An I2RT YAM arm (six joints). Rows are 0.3 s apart.
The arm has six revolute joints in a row. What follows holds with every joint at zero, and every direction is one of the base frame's.
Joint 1 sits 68.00 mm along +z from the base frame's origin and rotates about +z.
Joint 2 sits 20.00 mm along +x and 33.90 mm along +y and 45.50 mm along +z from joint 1 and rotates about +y.
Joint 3 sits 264.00 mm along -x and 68.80 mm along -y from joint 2 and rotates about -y.
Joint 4 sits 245.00 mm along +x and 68.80 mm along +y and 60.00 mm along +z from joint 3 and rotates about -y.
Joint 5 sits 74.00 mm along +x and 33.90 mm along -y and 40.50 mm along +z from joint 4 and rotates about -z.
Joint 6 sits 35.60 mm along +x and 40.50 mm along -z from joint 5 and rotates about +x.
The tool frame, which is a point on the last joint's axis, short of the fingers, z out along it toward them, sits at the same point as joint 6; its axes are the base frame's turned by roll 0.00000, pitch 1.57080 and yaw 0.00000 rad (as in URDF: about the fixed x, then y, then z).
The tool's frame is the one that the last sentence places.
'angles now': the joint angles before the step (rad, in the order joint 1, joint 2, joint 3, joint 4, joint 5, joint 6). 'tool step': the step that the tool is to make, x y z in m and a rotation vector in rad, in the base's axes. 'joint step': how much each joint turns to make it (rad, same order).
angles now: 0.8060 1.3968 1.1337 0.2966 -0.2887 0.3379
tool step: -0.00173 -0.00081 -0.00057 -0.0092 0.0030 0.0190
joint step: 0.0001 -0.0063 -0.0031 -0.0130 -0.0190 -0.0038
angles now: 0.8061 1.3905 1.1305 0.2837 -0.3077 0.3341
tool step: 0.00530 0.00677 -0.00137 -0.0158 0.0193 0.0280
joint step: -0.0003 0.0340 0.0329 -0.0226 -0.0282 0.0035
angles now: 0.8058 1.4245 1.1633 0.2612 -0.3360 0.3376
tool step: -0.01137 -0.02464 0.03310 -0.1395 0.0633 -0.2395
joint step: -0.0016 -0.0832 0.1314 -0.3669 0.2409 -0.0335
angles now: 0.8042 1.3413 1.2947 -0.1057 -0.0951 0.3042
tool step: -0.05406 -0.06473 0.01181 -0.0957 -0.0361 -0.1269
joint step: -0.0048 -0.2873 -0.1040 -0.2289 0.1364 -0.0698
